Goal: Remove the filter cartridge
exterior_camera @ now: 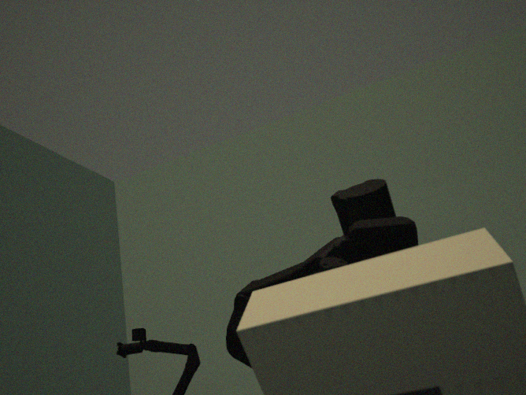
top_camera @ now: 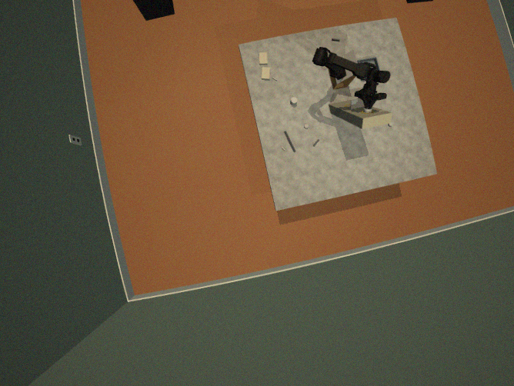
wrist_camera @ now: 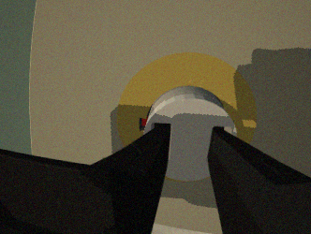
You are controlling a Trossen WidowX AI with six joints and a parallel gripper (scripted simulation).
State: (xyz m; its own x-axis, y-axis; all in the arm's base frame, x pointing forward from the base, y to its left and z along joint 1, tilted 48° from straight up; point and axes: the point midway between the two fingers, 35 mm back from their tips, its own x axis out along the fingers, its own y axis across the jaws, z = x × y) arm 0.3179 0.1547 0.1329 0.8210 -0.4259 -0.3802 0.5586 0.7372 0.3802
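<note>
The grey square tray lies 41 cm behind my gripper tip, 28 cm to the left of it and 28 cm below it. Also, from my gripper tip: round filter cartridge (1 cm below, 1 cm ahead).
</note>
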